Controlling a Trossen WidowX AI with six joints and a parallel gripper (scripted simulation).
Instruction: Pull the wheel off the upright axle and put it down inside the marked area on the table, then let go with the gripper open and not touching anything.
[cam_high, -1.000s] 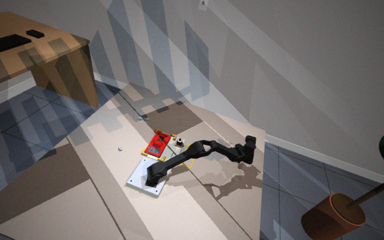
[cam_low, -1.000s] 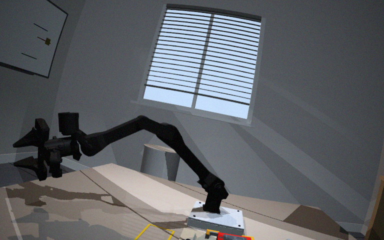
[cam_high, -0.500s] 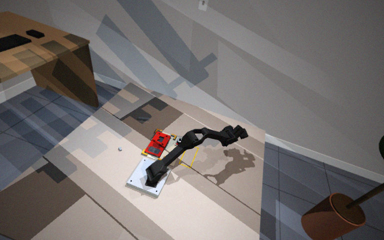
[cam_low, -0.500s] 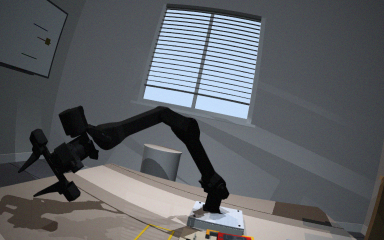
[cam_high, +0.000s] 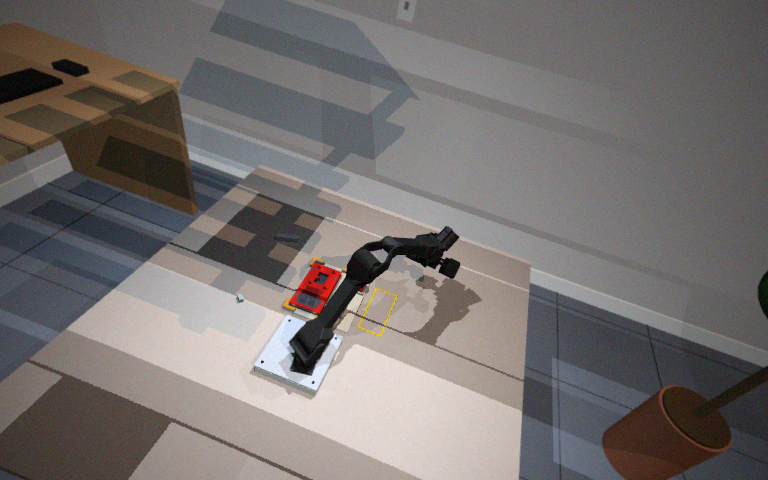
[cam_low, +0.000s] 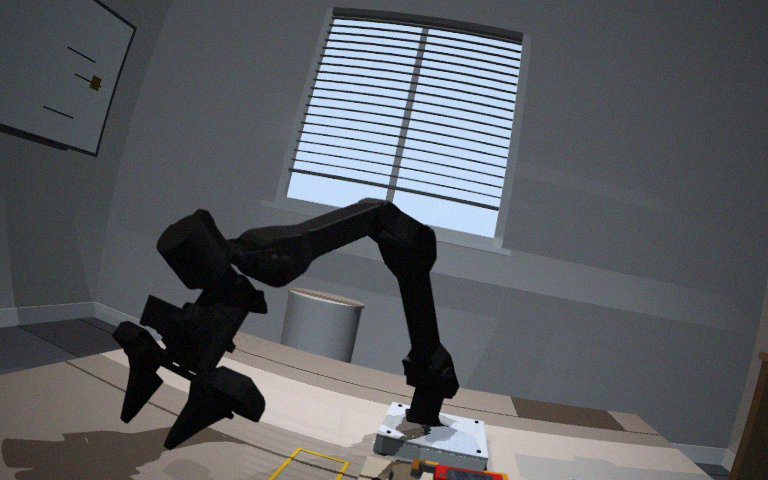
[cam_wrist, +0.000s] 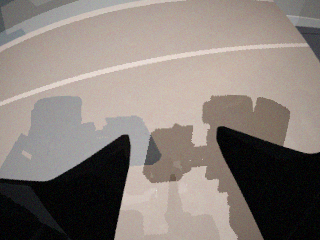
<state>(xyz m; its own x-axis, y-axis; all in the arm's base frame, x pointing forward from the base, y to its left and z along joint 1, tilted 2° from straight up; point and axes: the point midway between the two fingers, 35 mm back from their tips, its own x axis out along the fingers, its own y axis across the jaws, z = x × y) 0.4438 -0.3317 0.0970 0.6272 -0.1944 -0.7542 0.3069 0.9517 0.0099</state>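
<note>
Now: gripper tip 120 mm past the upright post, 250 mm to the right of it and 70 mm above it.
</note>
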